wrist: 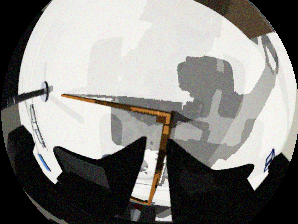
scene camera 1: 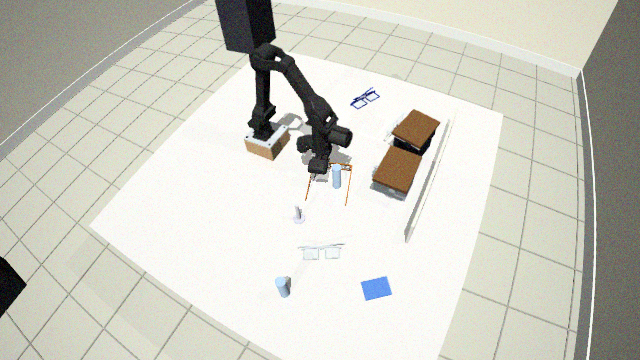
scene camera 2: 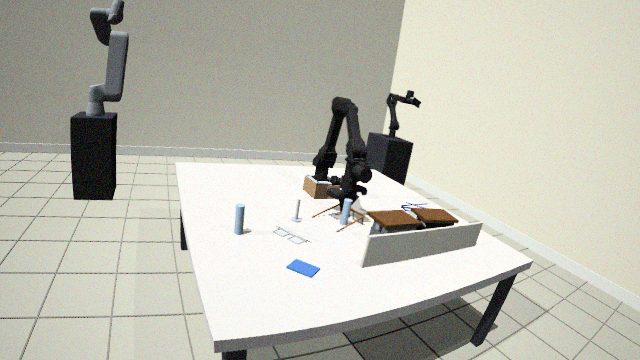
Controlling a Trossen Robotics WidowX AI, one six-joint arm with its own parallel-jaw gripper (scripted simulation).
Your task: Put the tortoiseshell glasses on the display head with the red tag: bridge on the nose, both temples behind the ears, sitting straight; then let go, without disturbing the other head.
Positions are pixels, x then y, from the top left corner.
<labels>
my gripper: wrist 156, 142; scene camera 1; scene camera 2
same spot on my gripper: (scene camera 2: 353, 196) = (scene camera 1: 330, 150)
</labels>
